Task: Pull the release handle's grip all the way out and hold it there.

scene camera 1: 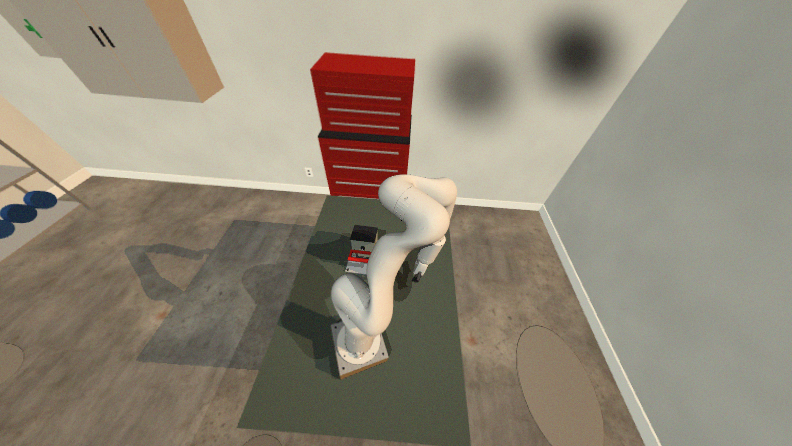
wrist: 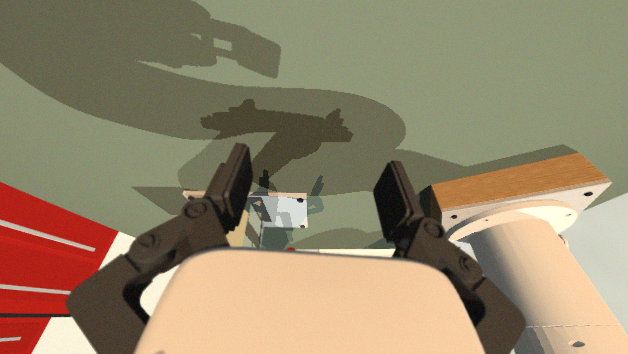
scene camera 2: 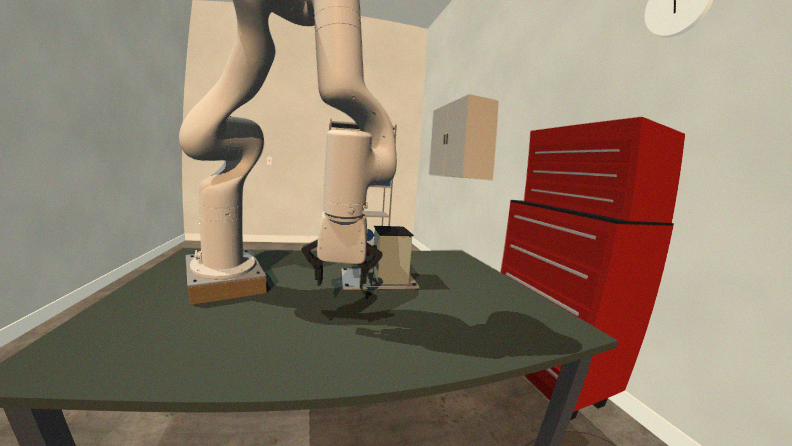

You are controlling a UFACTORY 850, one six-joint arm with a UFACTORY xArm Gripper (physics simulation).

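The release handle's housing, a pale box with a black top, stands on a light base plate. A red part, which looks like the grip, lies across the front of the housing in scene camera 1. A small bit of red shows at the hand's edge in the wrist view; the rest is hidden. My gripper is wide open with nothing between the fingers. It points down above the table, to the right of the device in scene camera 1, apart from the red part.
The arm's base block is bolted to the green table. The upper arm partly covers the device in scene camera 1. A red tool cabinet stands beyond the table's end.
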